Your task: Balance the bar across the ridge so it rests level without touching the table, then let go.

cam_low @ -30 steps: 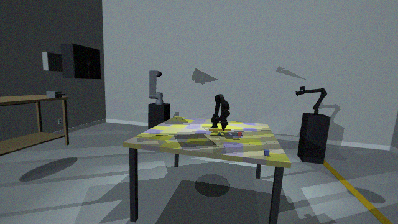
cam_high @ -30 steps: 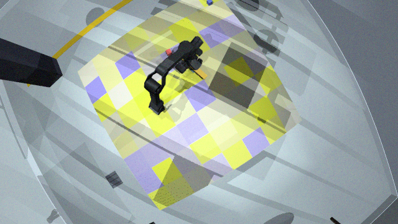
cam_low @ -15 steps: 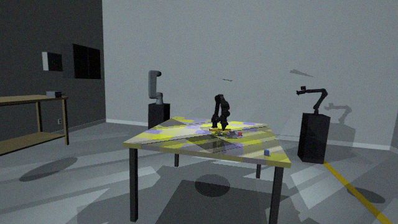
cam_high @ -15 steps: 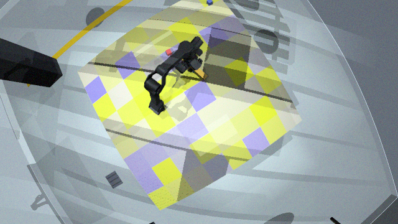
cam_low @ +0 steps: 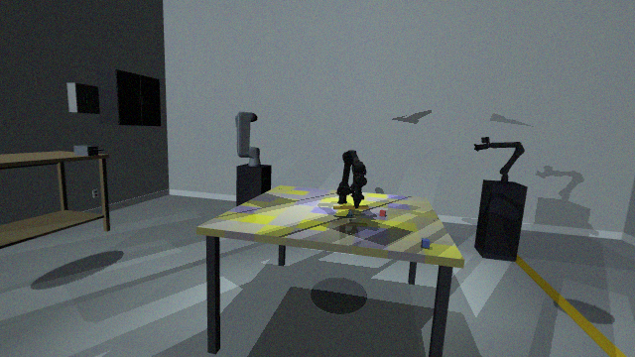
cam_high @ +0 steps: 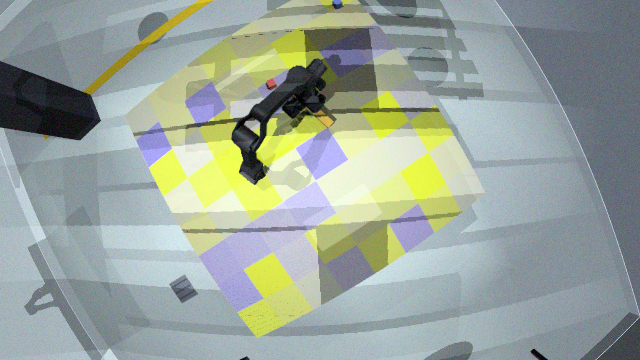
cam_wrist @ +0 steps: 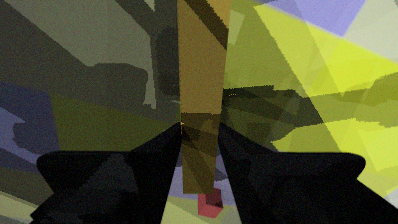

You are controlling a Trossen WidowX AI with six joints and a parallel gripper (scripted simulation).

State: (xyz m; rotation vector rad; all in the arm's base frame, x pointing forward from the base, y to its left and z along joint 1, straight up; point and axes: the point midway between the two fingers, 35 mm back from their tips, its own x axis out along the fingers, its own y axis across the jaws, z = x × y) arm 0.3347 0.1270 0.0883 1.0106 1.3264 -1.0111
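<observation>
The long orange-brown bar lies 30 mm to the right of my gripper tip and 10 mm ahead of it. Also, from my gripper tip: small blue cube (410 mm ahead, 370 mm to the left, 40 mm below); small red cube (170 mm to the left, 70 mm behind, 40 mm below).
</observation>
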